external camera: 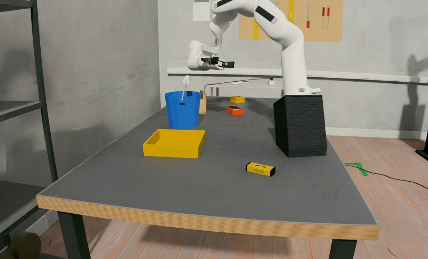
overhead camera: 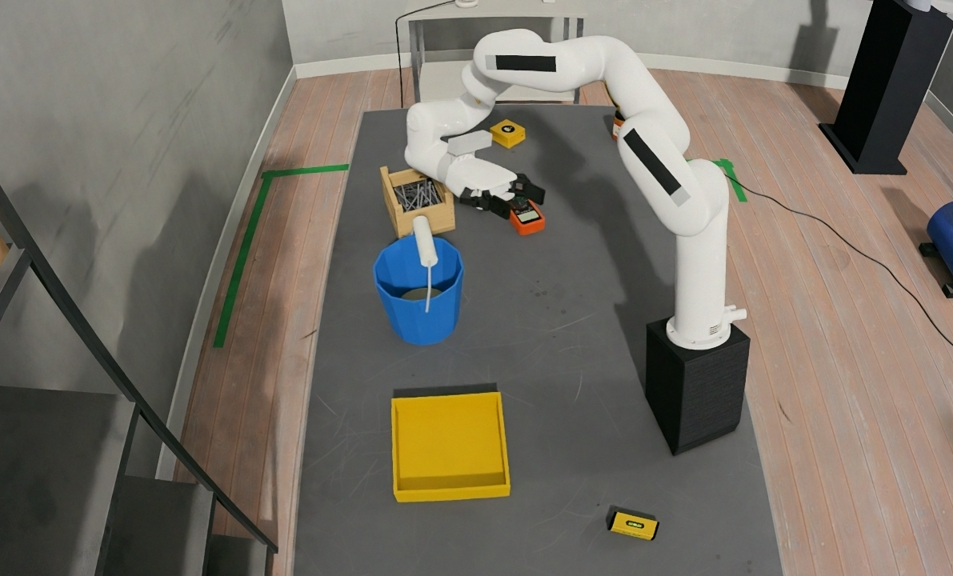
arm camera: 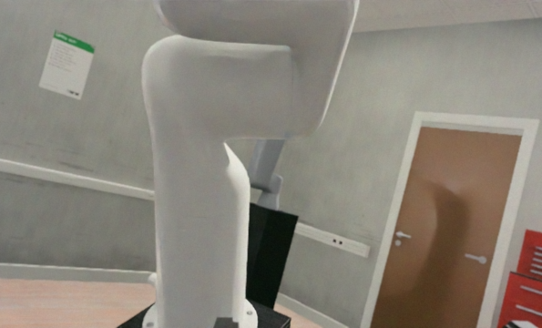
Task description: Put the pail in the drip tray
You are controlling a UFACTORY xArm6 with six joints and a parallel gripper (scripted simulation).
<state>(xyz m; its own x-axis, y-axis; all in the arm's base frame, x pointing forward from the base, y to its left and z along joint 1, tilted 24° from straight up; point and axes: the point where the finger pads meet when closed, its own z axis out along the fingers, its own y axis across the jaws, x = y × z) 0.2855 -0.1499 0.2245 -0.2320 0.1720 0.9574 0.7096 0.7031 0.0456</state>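
Now: the white bail handle 19 cm ahead of my hand and 11 cm below it. From my hand the other things lie so: blue pail 19 cm ahead, 17 cm below; then orange multimeter 4 cm behind, 29 cm to the right, 29 cm below; then yellow drip tray 16 cm ahead, 32 cm to the left, 29 cm below.
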